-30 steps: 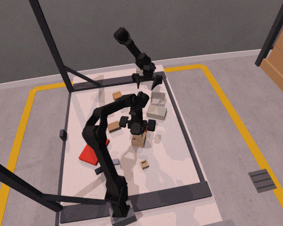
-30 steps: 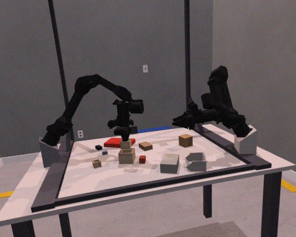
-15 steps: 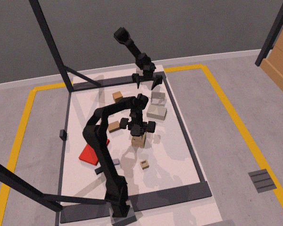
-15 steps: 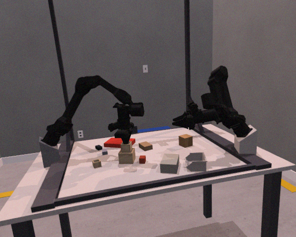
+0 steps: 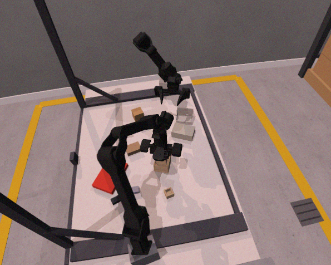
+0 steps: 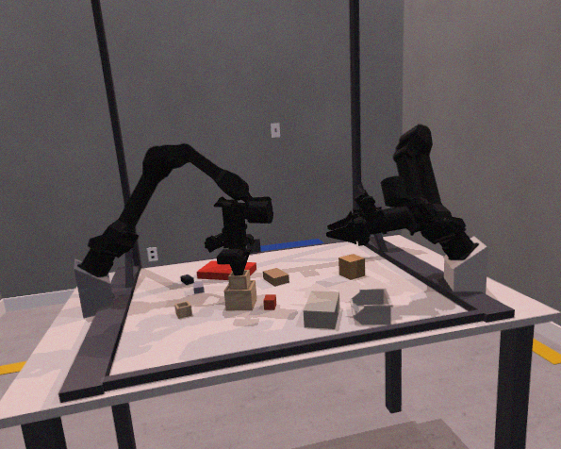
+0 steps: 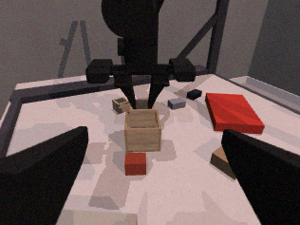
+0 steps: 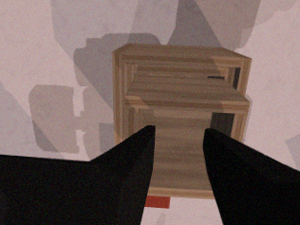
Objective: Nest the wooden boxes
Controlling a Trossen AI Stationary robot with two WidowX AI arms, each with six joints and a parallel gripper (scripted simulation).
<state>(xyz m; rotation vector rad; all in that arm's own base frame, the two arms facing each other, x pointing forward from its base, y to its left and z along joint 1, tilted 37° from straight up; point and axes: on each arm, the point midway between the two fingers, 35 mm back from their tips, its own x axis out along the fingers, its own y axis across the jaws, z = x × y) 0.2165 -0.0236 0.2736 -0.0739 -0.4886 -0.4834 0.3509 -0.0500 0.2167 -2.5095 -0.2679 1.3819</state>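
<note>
My right gripper is now 10 cm above the red cube, 8 cm to the right of it and 2 cm short of it. From my right hand the other things lie so: grey closed block: 22 cm to the left, 10 cm ahead, 9 cm below; then red slab: 25 cm behind, 10 cm below, 8 cm to the right; then flat brown block: 17 cm behind, 10 cm below, 9 cm to the left.
The grey closed block is 7 cm ahead of my left hand, 6 cm to the right of it and 19 cm below it. From my left hand the other things lie so: red cube (19 cm to the right, 19 cm below); then grey open box (8 cm ahead, 6 cm to the left, 18 cm below); then brown cube (21 cm behind, 5 cm to the left, 18 cm below).
</note>
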